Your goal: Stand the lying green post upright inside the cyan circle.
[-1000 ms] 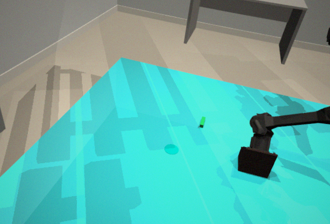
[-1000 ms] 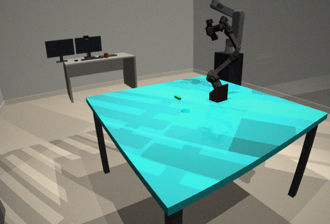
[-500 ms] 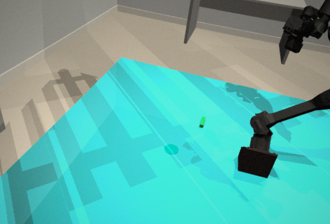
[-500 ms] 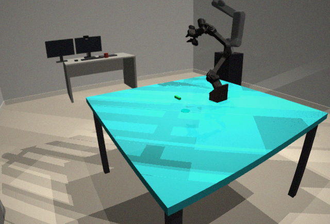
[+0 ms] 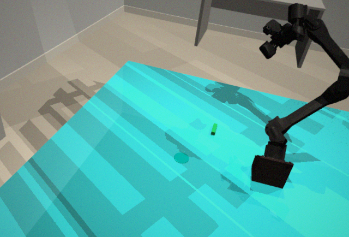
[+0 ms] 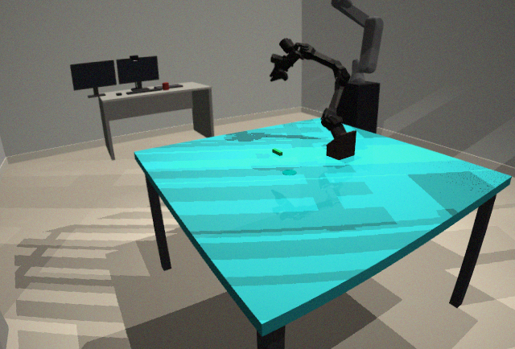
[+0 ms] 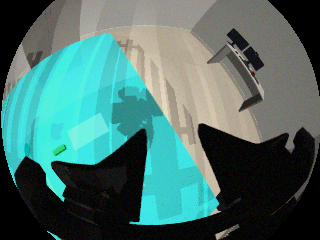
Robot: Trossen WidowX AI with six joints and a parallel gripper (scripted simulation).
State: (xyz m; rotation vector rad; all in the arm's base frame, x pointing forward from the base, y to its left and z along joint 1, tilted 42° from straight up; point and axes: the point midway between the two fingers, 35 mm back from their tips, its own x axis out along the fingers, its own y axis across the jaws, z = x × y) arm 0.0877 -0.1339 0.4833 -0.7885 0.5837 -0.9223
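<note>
My gripper tip is 33 cm above the green post, 25 cm to the right of it and 12 cm short of it. Also, from my gripper tip: cyan circle: 48 cm to the left, 33 cm below, 22 cm ahead.
</note>
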